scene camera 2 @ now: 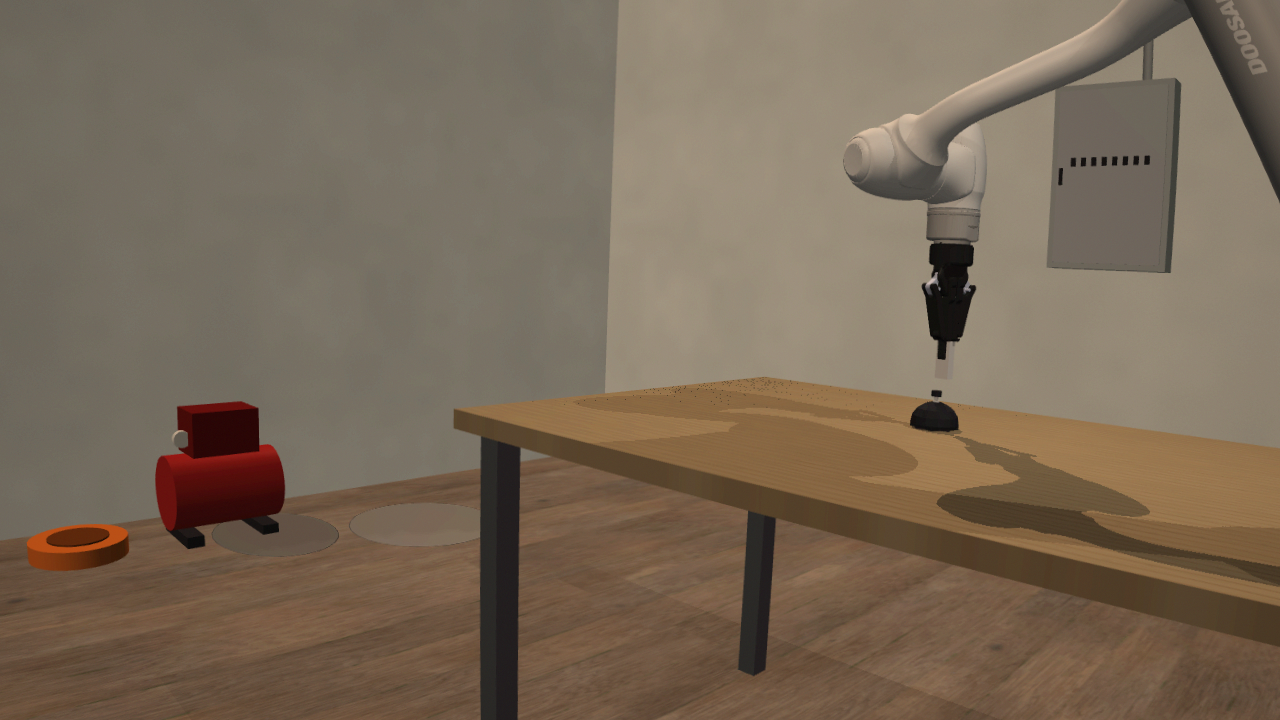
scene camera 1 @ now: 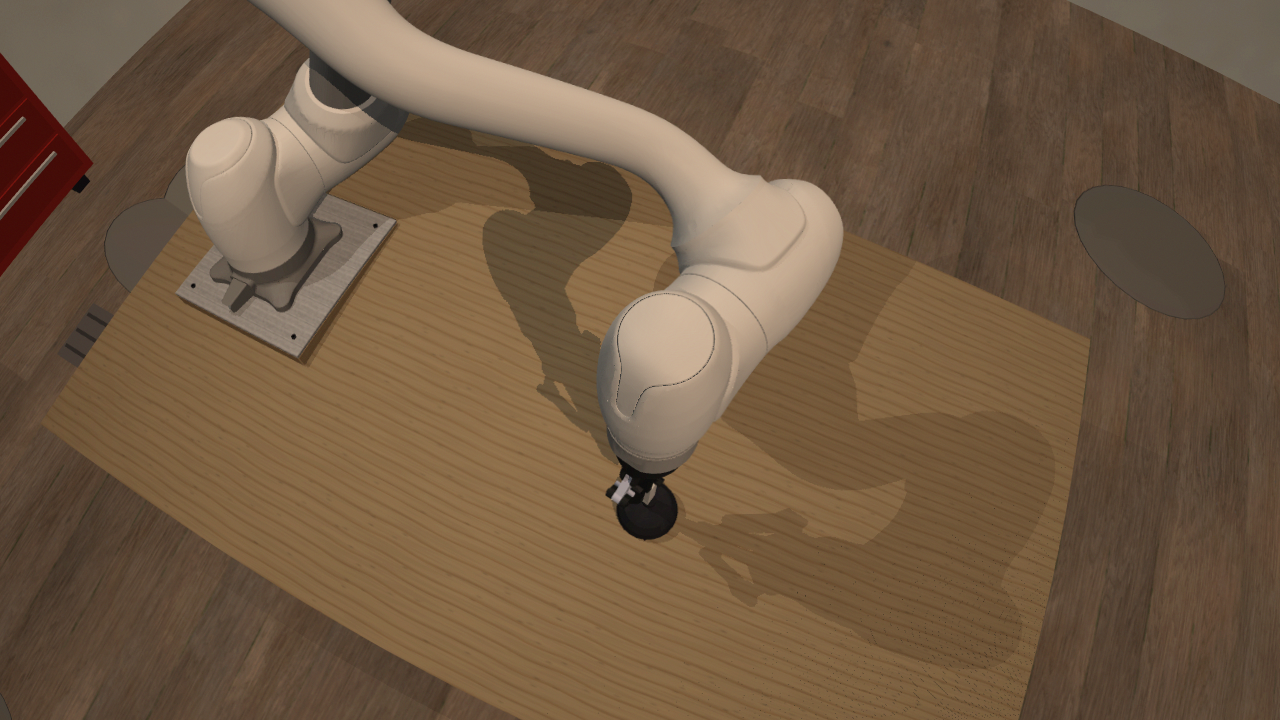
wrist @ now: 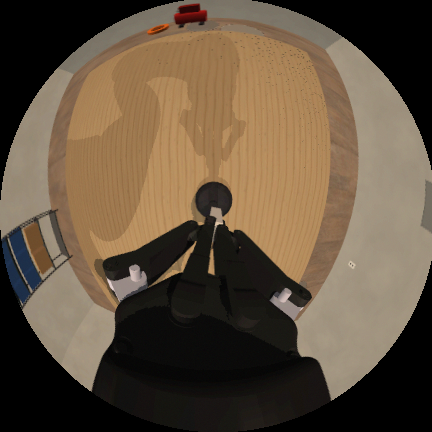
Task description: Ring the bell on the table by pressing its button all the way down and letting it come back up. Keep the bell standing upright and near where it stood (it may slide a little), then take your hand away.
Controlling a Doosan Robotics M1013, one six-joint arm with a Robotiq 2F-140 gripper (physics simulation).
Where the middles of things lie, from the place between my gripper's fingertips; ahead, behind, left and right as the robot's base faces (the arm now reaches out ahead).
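Labels:
Black dome bell (scene camera 1: 644, 523): 1 cm ahead of my hand, 6 cm below it.

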